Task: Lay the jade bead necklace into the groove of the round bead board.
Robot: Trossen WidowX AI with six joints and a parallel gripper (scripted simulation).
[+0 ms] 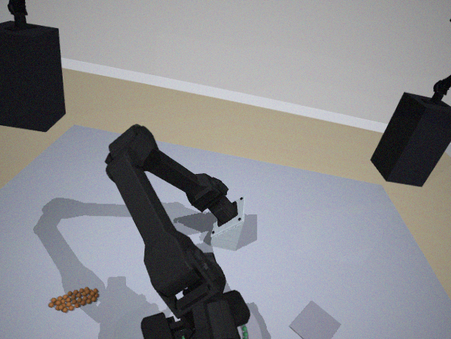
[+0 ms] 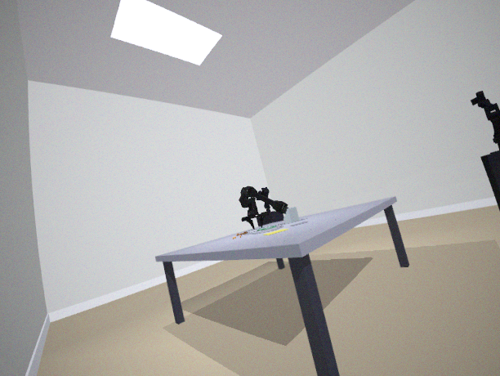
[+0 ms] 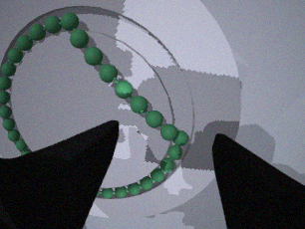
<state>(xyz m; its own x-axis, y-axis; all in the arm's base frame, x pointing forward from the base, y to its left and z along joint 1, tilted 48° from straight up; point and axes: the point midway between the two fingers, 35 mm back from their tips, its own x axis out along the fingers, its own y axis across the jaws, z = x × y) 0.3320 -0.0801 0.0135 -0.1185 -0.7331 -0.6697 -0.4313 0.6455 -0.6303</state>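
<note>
Now: gripper tip 40 mm to the right of the round bead board, 30 mm past it and 20 mm above it. From my gripper tip the other things lie so: yellow strip (270 mm to the left, 160 mm ahead, 20 mm below); then flat grey square (280 mm to the left, 80 mm behind, 20 mm below).
</note>
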